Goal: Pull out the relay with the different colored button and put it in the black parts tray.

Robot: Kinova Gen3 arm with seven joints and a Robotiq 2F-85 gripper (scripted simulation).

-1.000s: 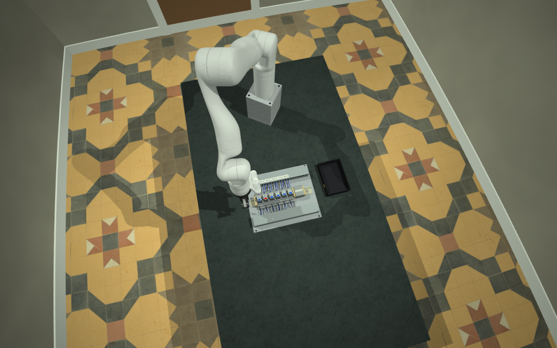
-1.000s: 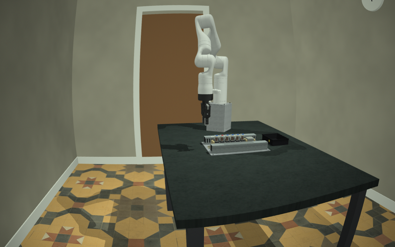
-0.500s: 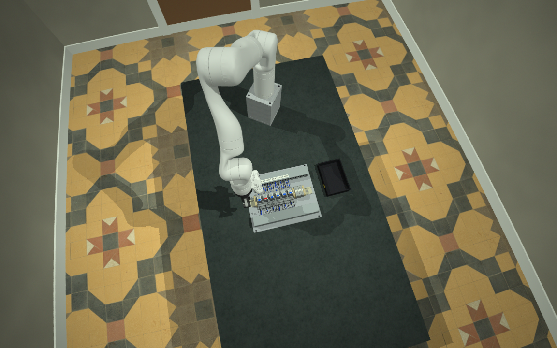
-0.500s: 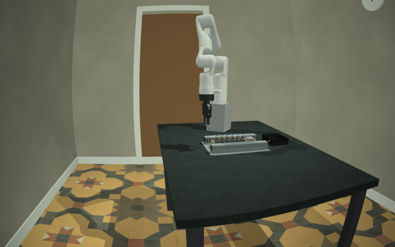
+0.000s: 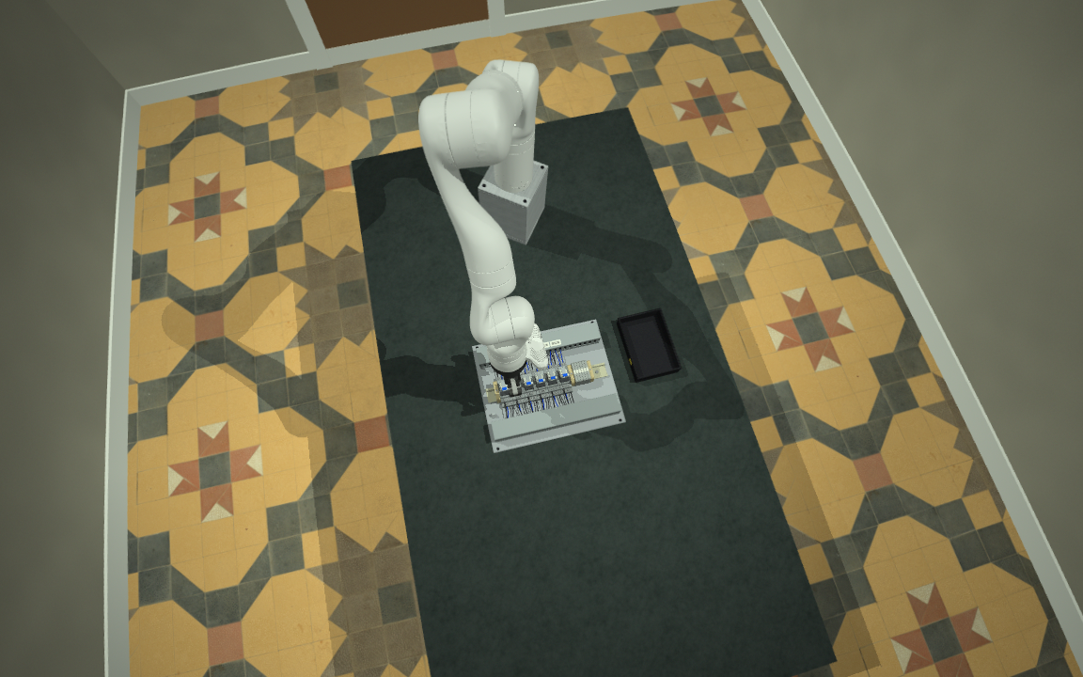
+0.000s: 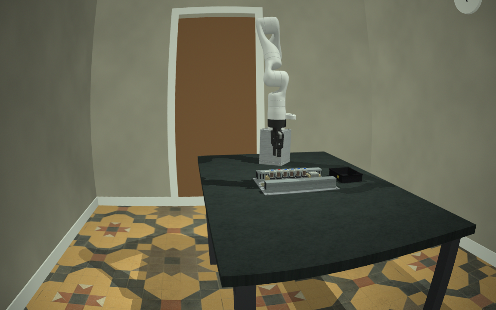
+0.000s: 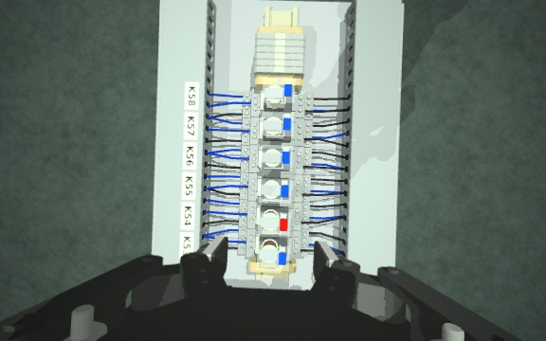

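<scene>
Now: hand 90 mm above the clear relay and 10 mm to the right of it. From my hand the other things lie so: panel 130 mm below, 80 mm to the left, 20 mm ahead; black parts tray 350 mm to the left, 120 mm below, 30 mm ahead.
</scene>
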